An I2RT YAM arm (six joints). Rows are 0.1 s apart.
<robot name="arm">
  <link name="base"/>
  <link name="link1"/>
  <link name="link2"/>
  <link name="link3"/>
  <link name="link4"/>
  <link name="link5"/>
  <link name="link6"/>
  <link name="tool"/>
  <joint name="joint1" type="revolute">
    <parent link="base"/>
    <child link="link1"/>
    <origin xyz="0 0 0.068" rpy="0 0 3.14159"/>
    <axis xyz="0 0 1"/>
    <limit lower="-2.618" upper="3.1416"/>
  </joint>
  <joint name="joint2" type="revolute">
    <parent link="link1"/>
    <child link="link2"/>
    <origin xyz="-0.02 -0.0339 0.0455" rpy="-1.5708 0 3.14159"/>
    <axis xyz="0 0 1"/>
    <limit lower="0" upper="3.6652"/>
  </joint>
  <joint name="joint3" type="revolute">
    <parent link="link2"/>
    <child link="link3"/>
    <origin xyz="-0.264 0 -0.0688" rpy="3.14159 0 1.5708"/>
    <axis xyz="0 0 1"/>
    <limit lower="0" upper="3.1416"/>
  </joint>
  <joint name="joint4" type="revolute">
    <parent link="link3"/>
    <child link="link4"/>
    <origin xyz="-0.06 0.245 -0.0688" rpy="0 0 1.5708"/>
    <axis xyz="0 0 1"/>
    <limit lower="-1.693" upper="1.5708"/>
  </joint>
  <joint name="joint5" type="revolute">
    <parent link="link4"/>
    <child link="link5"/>
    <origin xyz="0.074 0.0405 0.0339" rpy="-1.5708 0 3.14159"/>
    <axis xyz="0 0 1"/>
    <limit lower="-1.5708" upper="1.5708"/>
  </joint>
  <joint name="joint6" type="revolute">
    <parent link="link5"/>
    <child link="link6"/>
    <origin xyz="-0.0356 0 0.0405" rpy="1.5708 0 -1.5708"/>
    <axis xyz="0 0 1"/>
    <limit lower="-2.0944" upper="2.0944"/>
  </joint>
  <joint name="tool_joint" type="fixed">
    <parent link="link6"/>
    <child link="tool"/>
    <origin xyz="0 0 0" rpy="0 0 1.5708"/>
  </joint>
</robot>
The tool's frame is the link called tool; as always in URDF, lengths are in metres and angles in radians.
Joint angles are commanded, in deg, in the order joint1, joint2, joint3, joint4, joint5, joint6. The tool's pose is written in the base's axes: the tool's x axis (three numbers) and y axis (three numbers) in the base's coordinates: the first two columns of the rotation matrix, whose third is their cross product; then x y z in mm. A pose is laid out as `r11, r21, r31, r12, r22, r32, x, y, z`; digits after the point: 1 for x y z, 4 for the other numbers.
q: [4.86, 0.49, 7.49, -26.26, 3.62, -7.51]
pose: -0.3226, -0.1583, -0.9332, -0.0679, 0.9872, -0.1440, 95.1, 5.8, 169.0
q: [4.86, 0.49, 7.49, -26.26, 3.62, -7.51]
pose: -0.3226, -0.1583, -0.9332, -0.0679, 0.9872, -0.1440, 95.1, 5.8, 169.0
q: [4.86, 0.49, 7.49, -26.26, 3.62, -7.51]
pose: -0.3226, -0.1583, -0.9332, -0.0679, 0.9872, -0.1440, 95.1, 5.8, 169.0
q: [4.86, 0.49, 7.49, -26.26, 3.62, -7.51]
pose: -0.3226, -0.1583, -0.9332, -0.0679, 0.9872, -0.1440, 95.1, 5.8, 169.0
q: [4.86, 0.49, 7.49, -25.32, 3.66, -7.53]
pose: -0.3073, -0.1574, -0.9385, -0.0650, 0.9874, -0.1443, 95.7, 5.9, 170.7
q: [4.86, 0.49, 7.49, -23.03, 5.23, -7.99]
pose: -0.2729, -0.1621, -0.9483, -0.0353, 0.9867, -0.1585, 97.0, 5.0, 174.9
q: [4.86, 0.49, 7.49, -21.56, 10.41, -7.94]
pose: -0.2606, -0.1585, -0.9523, 0.0555, 0.9823, -0.1787, 97.6, 1.8, 177.8
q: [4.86, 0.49, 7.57, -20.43, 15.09, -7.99]
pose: -0.2515, -0.1561, -0.9552, 0.1370, 0.9712, -0.1948, 97.6, -1.0, 180.5
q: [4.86, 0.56, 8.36, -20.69, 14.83, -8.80]
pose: -0.2452, -0.1693, -0.9546, 0.1307, 0.9699, -0.2056, 96.7, -0.9, 184.6
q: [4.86, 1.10, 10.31, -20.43, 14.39, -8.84]
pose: -0.2163, -0.1678, -0.9618, 0.1291, 0.9716, -0.1985, 95.1, -0.8, 195.9
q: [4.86, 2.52, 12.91, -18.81, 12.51, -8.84]
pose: -0.1643, -0.1645, -0.9726, 0.1068, 0.9772, -0.1834, 94.3, 0.3, 212.4
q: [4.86, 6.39, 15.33, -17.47, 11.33, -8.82]
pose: -0.1630, -0.1647, -0.9728, 0.0865, 0.9798, -0.1804, 98.3, 1.3, 224.1
